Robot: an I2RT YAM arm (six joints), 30 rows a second.
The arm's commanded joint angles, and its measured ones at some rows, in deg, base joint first. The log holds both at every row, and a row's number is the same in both.
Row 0, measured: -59.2, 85.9, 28.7, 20.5, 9.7, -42.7
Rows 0 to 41, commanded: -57.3, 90.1, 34.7, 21.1, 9.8, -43.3; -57.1, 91.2, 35.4, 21.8, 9.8, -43.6; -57.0, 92.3, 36.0, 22.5, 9.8, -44.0; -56.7, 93.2, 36.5, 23.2, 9.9, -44.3; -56.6, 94.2, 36.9, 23.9, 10.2, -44.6; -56.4, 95.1, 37.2, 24.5, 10.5, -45.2; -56.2, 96.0, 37.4, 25.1, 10.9, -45.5; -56.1, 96.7, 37.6, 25.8, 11.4, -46.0; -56.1, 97.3, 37.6, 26.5, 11.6, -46.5; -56.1, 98.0, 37.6, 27.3, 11.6, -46.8; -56.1, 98.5, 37.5, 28.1, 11.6, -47.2; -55.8, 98.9, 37.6, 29.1, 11.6, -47.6; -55.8, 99.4, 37.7, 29.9, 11.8, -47.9; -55.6, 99.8, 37.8, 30.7, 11.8, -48.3; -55.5, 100.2, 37.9, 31.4, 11.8, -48.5; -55.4, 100.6, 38.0, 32.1, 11.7, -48.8; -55.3, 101.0, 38.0, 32.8, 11.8, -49.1; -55.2, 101.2, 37.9, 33.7, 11.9, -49.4; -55.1, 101.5, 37.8, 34.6, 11.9, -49.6; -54.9, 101.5, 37.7, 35.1, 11.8, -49.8; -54.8, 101.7, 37.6, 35.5, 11.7, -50.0; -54.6, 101.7, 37.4, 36.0, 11.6, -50.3; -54.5, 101.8, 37.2, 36.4, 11.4, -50.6; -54.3, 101.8, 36.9, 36.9, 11.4, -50.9; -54.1, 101.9, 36.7, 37.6, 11.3, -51.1; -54.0, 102.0, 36.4, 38.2, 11.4, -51.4; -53.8, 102.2, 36.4, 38.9, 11.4, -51.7; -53.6, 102.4, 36.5, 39.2, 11.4, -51.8; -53.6, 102.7, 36.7, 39.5, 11.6, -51.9; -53.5, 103.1, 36.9, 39.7, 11.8, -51.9; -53.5, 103.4, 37.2, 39.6, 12.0, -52.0; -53.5, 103.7, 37.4, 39.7, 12.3, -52.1; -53.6, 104.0, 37.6, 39.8, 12.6, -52.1; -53.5, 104.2, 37.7, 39.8, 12.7, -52.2; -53.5, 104.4, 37.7, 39.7, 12.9, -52.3; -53.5, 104.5, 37.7, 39.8, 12.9, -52.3; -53.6, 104.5, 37.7, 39.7, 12.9, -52.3; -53.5, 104.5, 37.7, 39.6, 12.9, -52.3; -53.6, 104.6, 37.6, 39.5, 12.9, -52.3; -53.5, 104.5, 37.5, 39.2, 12.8, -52.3; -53.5, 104.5, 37.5, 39.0, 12.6, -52.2; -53.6, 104.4, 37.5, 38.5, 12.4, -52.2
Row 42, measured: -54.1, 104.2, 36.7, 38.1, 12.4, -52.6
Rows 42 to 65, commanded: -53.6, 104.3, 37.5, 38.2, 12.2, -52.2; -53.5, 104.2, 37.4, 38.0, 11.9, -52.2; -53.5, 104.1, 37.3, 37.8, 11.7, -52.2; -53.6, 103.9, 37.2, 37.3, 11.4, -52.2; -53.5, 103.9, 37.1, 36.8, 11.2, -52.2; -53.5, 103.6, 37.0, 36.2, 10.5, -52.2; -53.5, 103.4, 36.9, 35.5, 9.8, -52.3; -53.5, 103.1, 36.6, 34.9, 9.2, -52.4; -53.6, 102.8, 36.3, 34.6, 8.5, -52.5; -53.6, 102.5, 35.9, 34.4, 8.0, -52.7; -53.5, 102.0, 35.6, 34.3, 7.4, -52.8; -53.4, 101.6, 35.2, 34.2, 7.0, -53.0; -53.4, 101.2, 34.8, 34.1, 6.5, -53.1; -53.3, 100.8, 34.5, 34.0, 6.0, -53.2; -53.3, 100.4, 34.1, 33.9, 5.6, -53.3; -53.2, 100.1, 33.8, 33.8, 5.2, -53.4; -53.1, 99.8, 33.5, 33.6, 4.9, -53.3; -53.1, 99.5, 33.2, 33.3, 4.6, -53.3; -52.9, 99.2, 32.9, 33.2, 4.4, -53.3; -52.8, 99.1, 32.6, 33.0, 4.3, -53.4; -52.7, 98.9, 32.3, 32.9, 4.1, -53.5; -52.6, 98.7, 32.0, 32.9, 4.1, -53.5; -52.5, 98.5, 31.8, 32.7, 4.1, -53.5; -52.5, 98.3, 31.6, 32.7, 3.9, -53.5
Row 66, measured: -53.6, 100.2, 32.9, 34.3, 5.6, -53.4
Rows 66 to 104, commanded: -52.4, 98.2, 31.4, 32.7, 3.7, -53.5; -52.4, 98.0, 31.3, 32.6, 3.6, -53.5; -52.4, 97.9, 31.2, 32.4, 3.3, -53.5; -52.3, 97.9, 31.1, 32.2, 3.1, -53.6; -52.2, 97.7, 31.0, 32.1, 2.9, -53.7; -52.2, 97.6, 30.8, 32.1, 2.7, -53.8; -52.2, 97.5, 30.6, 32.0, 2.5, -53.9; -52.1, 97.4, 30.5, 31.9, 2.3, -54.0; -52.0, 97.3, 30.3, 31.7, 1.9, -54.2; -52.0, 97.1, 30.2, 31.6, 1.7, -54.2; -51.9, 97.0, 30.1, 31.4, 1.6, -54.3; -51.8, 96.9, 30.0, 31.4, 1.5, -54.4; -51.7, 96.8, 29.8, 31.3, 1.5, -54.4; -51.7, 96.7, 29.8, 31.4, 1.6, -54.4; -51.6, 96.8, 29.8, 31.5, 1.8, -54.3; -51.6, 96.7, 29.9, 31.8, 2.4, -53.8; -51.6, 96.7, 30.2, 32.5, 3.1, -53.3; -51.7, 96.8, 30.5, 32.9, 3.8, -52.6; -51.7, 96.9, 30.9, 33.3, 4.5, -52.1; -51.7, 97.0, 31.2, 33.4, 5.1, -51.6; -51.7, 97.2, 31.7, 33.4, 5.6, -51.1; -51.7, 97.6, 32.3, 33.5, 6.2, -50.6; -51.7, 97.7, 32.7, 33.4, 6.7, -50.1; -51.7, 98.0, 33.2, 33.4, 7.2, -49.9; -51.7, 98.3, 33.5, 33.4, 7.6, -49.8; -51.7, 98.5, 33.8, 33.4, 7.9, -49.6; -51.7, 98.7, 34.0, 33.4, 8.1, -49.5; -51.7, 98.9, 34.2, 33.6, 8.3, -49.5; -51.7, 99.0, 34.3, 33.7, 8.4, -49.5; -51.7, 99.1, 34.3, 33.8, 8.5, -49.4; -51.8, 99.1, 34.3, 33.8, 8.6, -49.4; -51.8, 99.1, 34.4, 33.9, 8.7, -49.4; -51.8, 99.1, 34.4, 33.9, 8.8, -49.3; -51.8, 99.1, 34.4, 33.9, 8.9, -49.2; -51.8, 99.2, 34.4, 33.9, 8.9, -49.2; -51.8, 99.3, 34.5, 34.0, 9.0, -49.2; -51.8, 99.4, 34.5, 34.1, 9.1, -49.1; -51.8, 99.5, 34.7, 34.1, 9.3, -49.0; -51.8, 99.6, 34.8, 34.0, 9.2, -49.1
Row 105, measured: -52.4, 98.5, 33.5, 32.7, 8.5, -50.3
